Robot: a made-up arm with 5 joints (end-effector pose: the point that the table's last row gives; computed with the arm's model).
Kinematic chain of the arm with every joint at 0, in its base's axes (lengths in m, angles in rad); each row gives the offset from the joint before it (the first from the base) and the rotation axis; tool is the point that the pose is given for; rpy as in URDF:
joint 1: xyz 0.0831 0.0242 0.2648 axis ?
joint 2: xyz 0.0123 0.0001 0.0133 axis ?
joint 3: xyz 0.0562 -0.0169 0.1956 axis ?
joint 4: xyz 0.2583 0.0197 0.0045 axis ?
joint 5: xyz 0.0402 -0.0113 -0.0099 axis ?
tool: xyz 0.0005 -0.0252 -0.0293 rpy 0 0 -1.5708
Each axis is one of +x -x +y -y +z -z.
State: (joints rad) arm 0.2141 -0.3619 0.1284 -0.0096 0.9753
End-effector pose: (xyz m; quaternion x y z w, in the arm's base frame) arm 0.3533 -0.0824 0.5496 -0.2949 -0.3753 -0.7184 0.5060
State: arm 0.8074 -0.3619 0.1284 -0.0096 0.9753
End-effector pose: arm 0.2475 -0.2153 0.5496 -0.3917 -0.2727 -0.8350 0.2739
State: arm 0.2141 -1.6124 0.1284 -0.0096 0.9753
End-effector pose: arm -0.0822 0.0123 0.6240 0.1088 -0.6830 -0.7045 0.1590
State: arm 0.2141 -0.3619 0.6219 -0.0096 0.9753
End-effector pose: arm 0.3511 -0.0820 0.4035 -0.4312 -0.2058 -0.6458 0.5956
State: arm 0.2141 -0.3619 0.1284 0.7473 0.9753
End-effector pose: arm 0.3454 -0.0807 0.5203 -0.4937 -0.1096 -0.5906 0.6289
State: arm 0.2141 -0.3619 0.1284 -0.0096 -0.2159
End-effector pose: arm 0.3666 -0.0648 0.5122 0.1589 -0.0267 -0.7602 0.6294
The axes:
joint 1: -z
joint 2: +y
joint 3: +y
joint 4: +y
joint 5: -x

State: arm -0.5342 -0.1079 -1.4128 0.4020 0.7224
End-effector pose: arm 0.1818 0.0283 0.7668 0.2828 -0.5061 -0.5557 0.5959
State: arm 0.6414 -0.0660 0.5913 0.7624 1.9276
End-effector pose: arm 0.3198 -0.1863 0.3190 -0.7407 0.0117 -0.1869 0.6452
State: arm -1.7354 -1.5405 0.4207 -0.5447 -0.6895
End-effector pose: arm 0.0968 -0.0024 0.6197 0.6749 0.2840 0.3011 0.6109
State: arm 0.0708 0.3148 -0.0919 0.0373 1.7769
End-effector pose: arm 0.5037 -0.0376 0.4036 -0.6188 -0.4647 -0.3889 0.4999
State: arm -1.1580 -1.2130 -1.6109 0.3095 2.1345
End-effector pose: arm -0.0781 -0.3930 0.4776 -0.3939 0.3585 0.8460 0.0251
